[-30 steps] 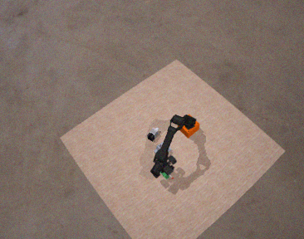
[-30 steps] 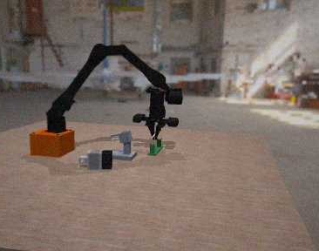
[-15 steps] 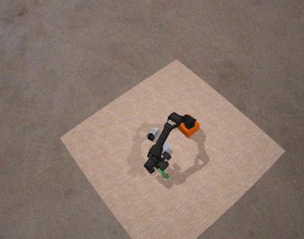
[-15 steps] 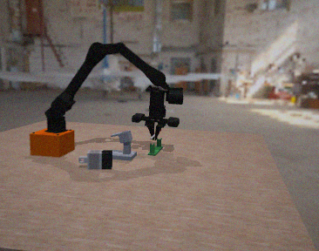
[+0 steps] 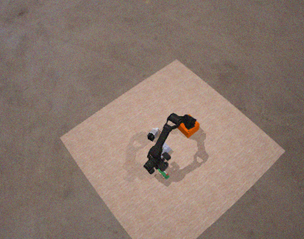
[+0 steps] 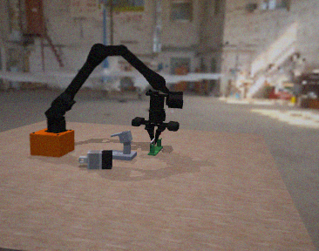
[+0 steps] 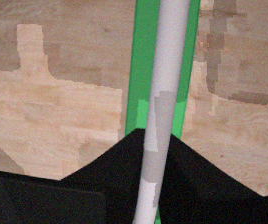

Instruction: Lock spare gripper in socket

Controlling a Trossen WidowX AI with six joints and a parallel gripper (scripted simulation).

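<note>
The green cradle is 20 mm to the left of my gripper tip and 10 mm below it. From my gripper tip the other things lie so: spare gripper 90 mm behind, 280 mm to the right, 10 mm below; mount 80 mm behind, 120 mm to the right, 10 mm above.
</note>
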